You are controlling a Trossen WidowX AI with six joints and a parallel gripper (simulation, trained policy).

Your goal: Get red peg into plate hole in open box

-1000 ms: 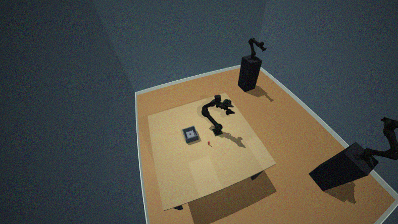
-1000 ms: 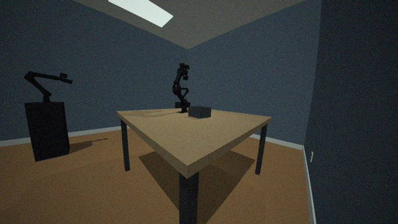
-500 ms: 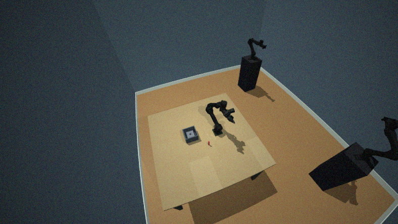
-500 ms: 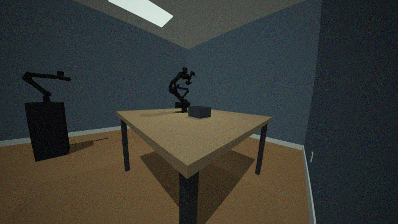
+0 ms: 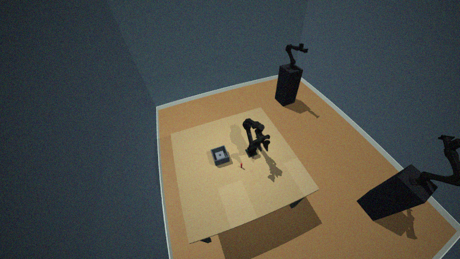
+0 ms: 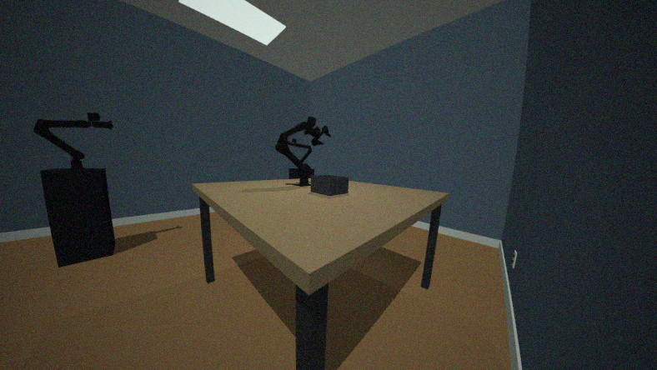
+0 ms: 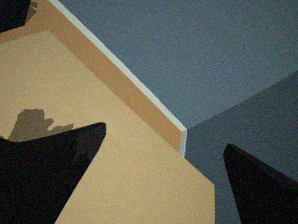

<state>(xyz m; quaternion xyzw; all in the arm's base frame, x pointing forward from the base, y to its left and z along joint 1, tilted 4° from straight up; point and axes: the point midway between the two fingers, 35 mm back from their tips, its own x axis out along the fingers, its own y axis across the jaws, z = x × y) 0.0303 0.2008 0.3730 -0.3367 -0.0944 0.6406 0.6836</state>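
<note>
My gripper tip is 16 cm short of the red peg, 12 cm to the left of it and 33 cm above it. Round my gripper tip: dark box: 32 cm ahead, 33 cm to the right, 34 cm below.
</note>
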